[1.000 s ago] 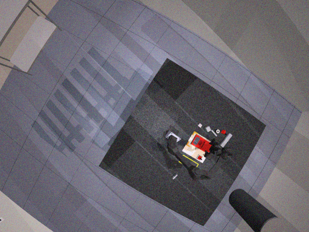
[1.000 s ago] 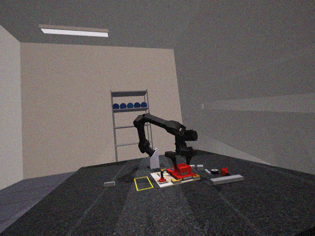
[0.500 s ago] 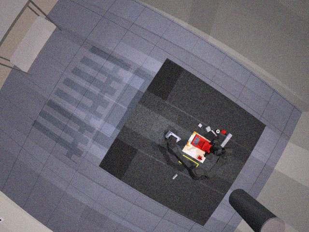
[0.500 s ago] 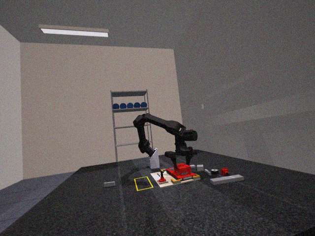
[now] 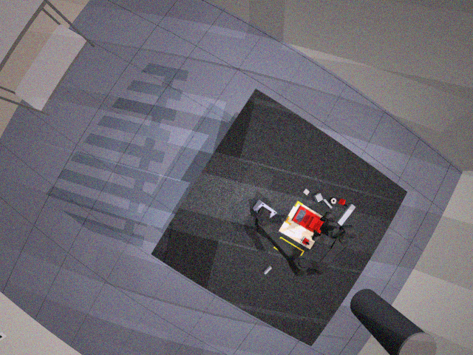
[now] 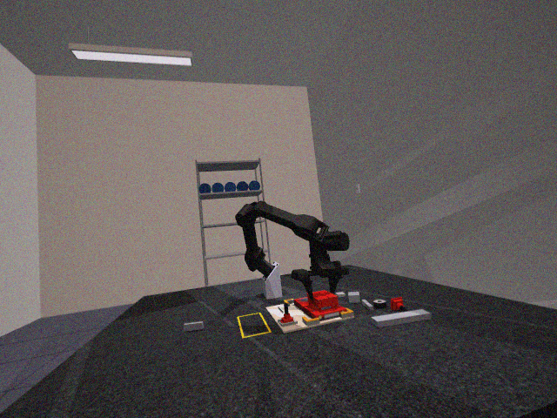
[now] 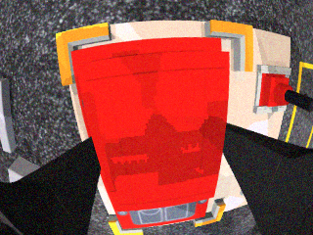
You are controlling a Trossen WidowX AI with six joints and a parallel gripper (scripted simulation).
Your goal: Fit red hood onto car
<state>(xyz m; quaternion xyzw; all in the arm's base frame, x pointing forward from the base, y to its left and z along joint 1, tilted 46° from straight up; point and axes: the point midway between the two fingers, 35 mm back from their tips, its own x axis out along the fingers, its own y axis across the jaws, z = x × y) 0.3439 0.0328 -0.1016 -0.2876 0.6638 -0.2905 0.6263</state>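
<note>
My gripper tip is right at the red hood. Round my gripper tip: beige jig plate: 50 mm behind, 40 mm below, 30 mm to the right; then grey engine block: 30 mm below, 10 mm to the left; then long grey bar: 160 mm to the left, 160 mm ahead, 40 mm below.
</note>
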